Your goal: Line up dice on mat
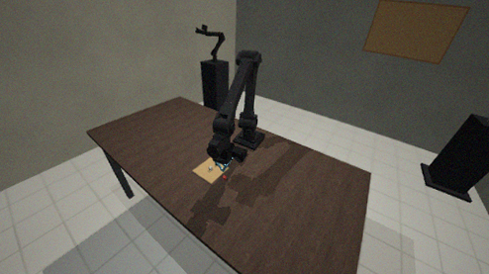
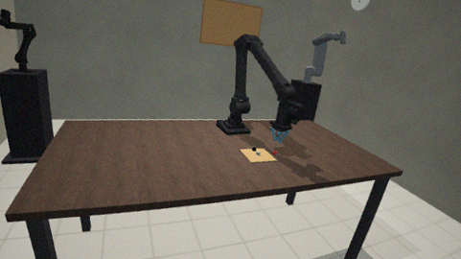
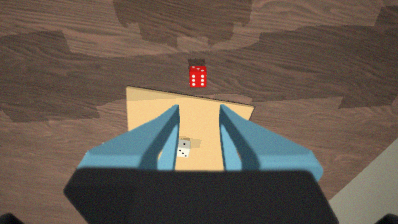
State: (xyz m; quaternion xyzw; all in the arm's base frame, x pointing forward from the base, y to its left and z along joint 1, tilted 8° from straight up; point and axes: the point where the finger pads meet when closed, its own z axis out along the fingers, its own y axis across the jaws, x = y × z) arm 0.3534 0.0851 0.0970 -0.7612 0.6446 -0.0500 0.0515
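Now: hand 7 cm above the red die. Round my hand: white die: 10 cm to the right, 6 cm below; black die: 5 cm behind, 10 cm to the right, 6 cm below; tan mat: 10 cm to the right, 7 cm below.
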